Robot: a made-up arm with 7 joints.
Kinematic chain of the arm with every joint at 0, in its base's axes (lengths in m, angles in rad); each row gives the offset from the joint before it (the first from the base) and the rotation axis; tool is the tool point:
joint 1: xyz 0 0 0.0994 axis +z
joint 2: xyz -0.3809 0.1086 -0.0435 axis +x
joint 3: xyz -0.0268 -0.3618 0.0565 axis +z
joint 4: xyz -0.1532 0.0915 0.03 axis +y
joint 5: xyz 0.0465 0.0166 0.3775 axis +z
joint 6: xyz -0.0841 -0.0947 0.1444 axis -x
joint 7: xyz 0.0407 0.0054 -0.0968 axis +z
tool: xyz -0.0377 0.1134 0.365
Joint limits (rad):
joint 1: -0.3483..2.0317
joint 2: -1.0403..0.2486
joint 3: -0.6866..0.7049
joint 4: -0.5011..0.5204
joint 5: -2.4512..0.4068
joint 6: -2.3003..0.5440
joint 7: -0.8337..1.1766
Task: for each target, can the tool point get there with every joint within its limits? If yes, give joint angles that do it. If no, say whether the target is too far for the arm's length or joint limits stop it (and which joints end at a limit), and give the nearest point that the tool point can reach.
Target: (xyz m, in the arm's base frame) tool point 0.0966 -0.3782 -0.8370
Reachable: no: joint limits stop it (at a limit: joint 1, joint 2, joint 3, joint 4, joint 6, joint 7) | nearest point -0.1776 -0.7256 0.0146 | short by 0.960 m
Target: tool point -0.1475 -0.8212 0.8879
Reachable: yes | joints 0.7691 0.0634 0.5908 0.0066 -0.7521 -0.8926 0.0698
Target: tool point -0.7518 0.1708 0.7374
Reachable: yes | joints 0.0903 -0.1322 0.1547 0.0666 -2.2324 -1.5283 0.7338
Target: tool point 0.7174 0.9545 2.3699
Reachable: no: too far | nearest point -0.0313 0.4903 0.9572 | short by 1.665 m
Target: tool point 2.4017 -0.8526 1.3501
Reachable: no: too far | nearest point 1.0952 -0.5436 0.6394 | short by 1.519 m
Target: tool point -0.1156 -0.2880 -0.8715
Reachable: no: joint limits stop it (at a limit: joint 2, joint 3, joint 4, joint 6) | nearest point -0.2730 -0.6800 0.0151 | short by 0.982 m
